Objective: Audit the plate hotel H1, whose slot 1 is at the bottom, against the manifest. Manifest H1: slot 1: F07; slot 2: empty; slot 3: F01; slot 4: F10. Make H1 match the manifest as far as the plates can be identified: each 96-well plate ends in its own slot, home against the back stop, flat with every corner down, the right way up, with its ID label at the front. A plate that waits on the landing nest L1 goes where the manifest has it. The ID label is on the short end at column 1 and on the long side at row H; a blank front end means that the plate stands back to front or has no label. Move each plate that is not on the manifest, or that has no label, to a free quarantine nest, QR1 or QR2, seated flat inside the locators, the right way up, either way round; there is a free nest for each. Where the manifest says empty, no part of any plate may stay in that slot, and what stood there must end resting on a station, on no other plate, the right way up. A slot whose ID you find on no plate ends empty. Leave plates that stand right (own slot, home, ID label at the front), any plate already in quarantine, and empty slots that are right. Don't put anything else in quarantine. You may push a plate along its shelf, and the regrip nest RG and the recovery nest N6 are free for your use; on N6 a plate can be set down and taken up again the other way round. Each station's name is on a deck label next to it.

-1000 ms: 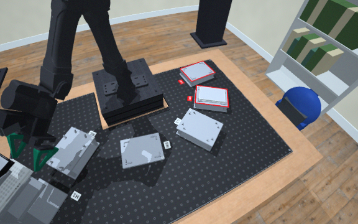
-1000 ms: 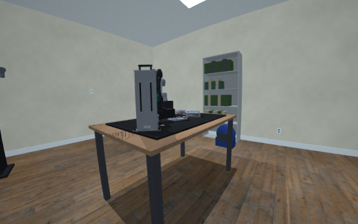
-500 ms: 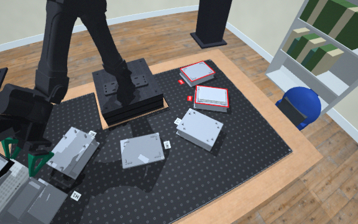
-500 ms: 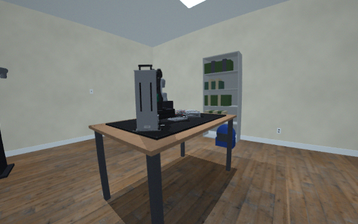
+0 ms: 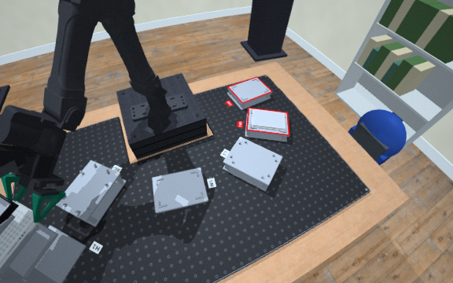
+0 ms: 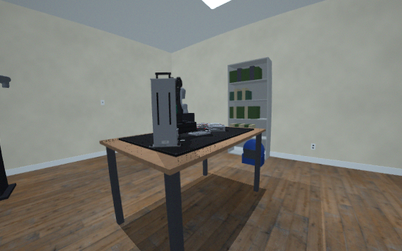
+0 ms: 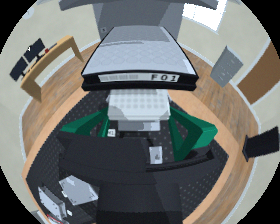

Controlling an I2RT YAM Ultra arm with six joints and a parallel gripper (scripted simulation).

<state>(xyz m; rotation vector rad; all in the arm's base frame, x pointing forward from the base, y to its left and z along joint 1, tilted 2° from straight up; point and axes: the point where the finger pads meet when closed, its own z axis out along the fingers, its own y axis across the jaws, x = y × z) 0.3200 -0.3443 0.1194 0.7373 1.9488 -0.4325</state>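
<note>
Now: hand 100 mm short of the plate hotel H1, 90 mm to the left of it and 10 mm below it. Round my hand: N6 label: 450 mm to the left, 190 mm below, 20 mm behind; then H1 deck label: 190 mm below, 70 mm to the left, 70 mm ahead; then red-framed quarantine nest: 740 mm to the left, 370 mm behind, 150 mm below.
</note>
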